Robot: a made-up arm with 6 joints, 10 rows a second.
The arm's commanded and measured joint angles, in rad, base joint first. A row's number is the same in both.
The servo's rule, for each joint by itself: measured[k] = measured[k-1] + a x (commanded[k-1-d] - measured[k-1]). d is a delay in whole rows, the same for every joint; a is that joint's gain. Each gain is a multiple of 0.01, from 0.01 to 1. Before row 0 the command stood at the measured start. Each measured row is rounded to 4 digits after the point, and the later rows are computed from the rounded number. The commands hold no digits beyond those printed.
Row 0, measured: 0.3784 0.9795 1.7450 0.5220 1.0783 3.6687
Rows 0 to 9, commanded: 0.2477 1.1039 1.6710 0.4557 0.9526 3.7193; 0.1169 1.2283 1.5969 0.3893 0.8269 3.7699; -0.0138 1.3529 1.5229 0.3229 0.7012 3.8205; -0.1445 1.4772 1.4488 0.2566 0.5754 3.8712; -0.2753 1.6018 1.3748 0.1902 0.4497 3.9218; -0.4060 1.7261 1.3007 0.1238 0.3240 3.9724; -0.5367 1.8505 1.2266 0.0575 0.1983 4.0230; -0.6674 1.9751 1.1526 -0.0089 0.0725 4.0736; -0.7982 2.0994 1.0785 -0.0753 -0.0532 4.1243; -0.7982 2.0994 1.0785 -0.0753 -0.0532 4.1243
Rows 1 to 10, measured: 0.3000 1.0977 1.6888 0.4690 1.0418 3.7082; 0.1901 1.2218 1.6190 0.4052 0.9795 3.7563; 0.0678 1.3463 1.5460 0.3394 0.8988 3.8064; -0.0596 1.4707 1.4721 0.2732 0.8050 3.8569; -0.1890 1.5952 1.3982 0.2068 0.7020 3.9075; -0.3192 1.7196 1.3241 0.1404 0.5924 3.9581; -0.4497 1.8440 1.2500 0.0741 0.4781 4.0087; -0.5803 1.9685 1.1760 0.0077 0.3605 4.0593; -0.7110 2.0929 1.1019 -0.0587 0.2405 4.1100; -0.7633 2.0991 1.0841 -0.0720 0.1553 4.1212
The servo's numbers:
d 0
a 0.60 0.95 0.76 0.80 0.29 0.78

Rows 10 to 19, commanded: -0.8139 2.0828 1.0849 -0.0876 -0.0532 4.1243; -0.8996 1.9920 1.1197 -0.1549 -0.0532 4.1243; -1.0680 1.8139 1.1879 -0.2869 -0.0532 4.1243; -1.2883 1.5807 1.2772 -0.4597 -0.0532 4.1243; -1.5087 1.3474 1.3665 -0.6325 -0.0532 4.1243; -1.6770 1.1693 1.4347 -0.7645 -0.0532 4.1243; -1.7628 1.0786 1.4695 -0.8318 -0.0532 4.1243; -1.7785 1.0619 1.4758 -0.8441 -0.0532 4.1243; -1.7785 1.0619 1.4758 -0.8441 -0.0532 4.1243; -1.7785 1.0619 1.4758 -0.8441 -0.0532 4.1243
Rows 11 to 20, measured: -0.7937 2.0836 1.0847 -0.0845 0.0948 4.1236; -0.8572 1.9966 1.1113 -0.1408 0.0519 4.1241; -0.9837 1.8230 1.1695 -0.2577 0.0214 4.1243; -1.1665 1.5928 1.2514 -0.4193 -0.0002 4.1243; -1.3718 1.3597 1.3389 -0.5899 -0.0156 4.1243; -1.5549 1.1788 1.4117 -0.7296 -0.0265 4.1243; -1.6796 1.0836 1.4556 -0.8114 -0.0342 4.1243; -1.7389 1.0630 1.4710 -0.8376 -0.0397 4.1243; -1.7627 1.0620 1.4746 -0.8428 -0.0436 4.1243; -1.7722 1.0619 1.4755 -0.8438 -0.0464 4.1243
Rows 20 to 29, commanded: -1.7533 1.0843 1.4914 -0.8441 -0.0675 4.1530; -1.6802 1.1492 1.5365 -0.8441 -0.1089 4.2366; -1.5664 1.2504 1.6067 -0.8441 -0.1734 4.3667; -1.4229 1.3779 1.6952 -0.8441 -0.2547 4.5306; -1.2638 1.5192 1.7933 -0.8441 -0.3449 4.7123; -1.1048 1.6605 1.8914 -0.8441 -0.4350 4.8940; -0.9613 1.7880 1.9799 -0.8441 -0.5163 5.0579; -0.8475 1.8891 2.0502 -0.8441 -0.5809 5.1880; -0.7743 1.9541 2.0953 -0.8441 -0.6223 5.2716; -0.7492 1.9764 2.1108 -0.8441 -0.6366 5.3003
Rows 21 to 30, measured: -1.7609 1.0832 1.4876 -0.8440 -0.0525 4.1467; -1.7125 1.1459 1.5248 -0.8441 -0.0689 4.2168; -1.6248 1.2452 1.5870 -0.8441 -0.0992 4.3337; -1.5037 1.3713 1.6692 -0.8441 -0.1443 4.4873; -1.3598 1.5118 1.7635 -0.8441 -0.2025 4.6628; -1.2068 1.6531 1.8607 -0.8441 -0.2699 4.8431; -1.0595 1.7813 1.9513 -0.8441 -0.3414 5.0106; -0.9323 1.8837 2.0265 -0.8441 -0.4109 5.1490; -0.8375 1.9506 2.0788 -0.8441 -0.4722 5.2446; -0.7845 1.9751 2.1031 -0.8441 -0.5199 5.2880
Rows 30 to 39, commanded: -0.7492 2.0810 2.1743 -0.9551 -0.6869 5.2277; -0.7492 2.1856 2.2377 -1.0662 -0.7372 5.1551; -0.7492 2.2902 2.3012 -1.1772 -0.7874 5.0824; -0.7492 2.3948 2.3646 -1.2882 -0.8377 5.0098; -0.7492 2.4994 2.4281 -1.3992 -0.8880 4.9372; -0.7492 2.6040 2.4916 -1.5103 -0.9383 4.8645; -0.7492 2.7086 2.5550 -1.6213 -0.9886 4.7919; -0.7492 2.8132 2.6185 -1.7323 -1.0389 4.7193; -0.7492 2.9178 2.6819 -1.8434 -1.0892 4.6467; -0.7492 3.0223 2.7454 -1.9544 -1.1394 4.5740
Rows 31 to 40, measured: -0.7633 2.0757 2.1572 -0.9329 -0.5683 5.2410; -0.7548 2.1801 2.2184 -1.0395 -0.6173 5.1740; -0.7514 2.2847 2.2813 -1.1497 -0.6666 5.1026; -0.7501 2.3893 2.3446 -1.2605 -0.7162 5.0302; -0.7496 2.4939 2.4081 -1.3715 -0.7660 4.9577; -0.7494 2.5985 2.4716 -1.4825 -0.8160 4.8850; -0.7493 2.7031 2.5350 -1.5935 -0.8661 4.8124; -0.7492 2.8077 2.5985 -1.7045 -0.9162 4.7398; -0.7492 2.9123 2.6619 -1.8156 -0.9664 4.6672; -0.7492 3.0168 2.7254 -1.9266 -1.0166 4.5945
